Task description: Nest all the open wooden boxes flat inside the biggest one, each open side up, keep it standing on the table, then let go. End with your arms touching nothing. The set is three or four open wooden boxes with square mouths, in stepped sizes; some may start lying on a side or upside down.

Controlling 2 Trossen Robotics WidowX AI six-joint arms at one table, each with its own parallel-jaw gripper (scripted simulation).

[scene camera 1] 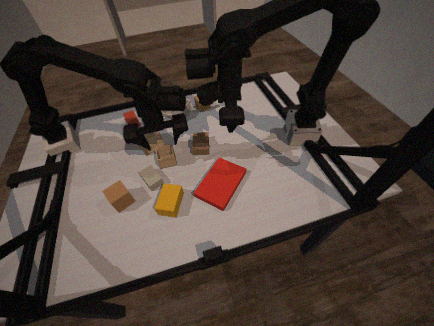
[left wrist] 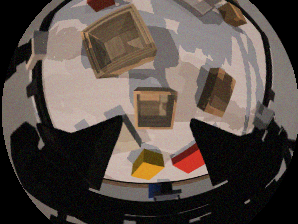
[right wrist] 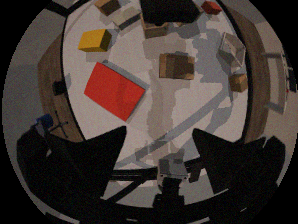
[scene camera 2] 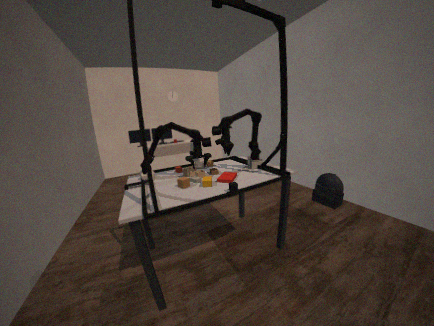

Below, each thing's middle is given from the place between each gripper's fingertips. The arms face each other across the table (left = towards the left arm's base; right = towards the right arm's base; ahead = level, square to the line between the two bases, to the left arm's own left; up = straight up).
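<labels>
From my left hand [scene camera 1: 163,146]: yellow block [scene camera 1: 168,203], 90 mm below, 170 mm behind, 30 mm to the right; red slab [scene camera 1: 220,183], 100 mm below, 110 mm behind, 190 mm to the right. Nearest to my left hand of the things named here, going by their middles: the yellow block.
Red slab: my right gripper 17 cm above it, 12 cm past it, 3 cm to the right of it. Yellow block, from my right hand: 16 cm below, 19 cm behind, 19 cm to the left.
</labels>
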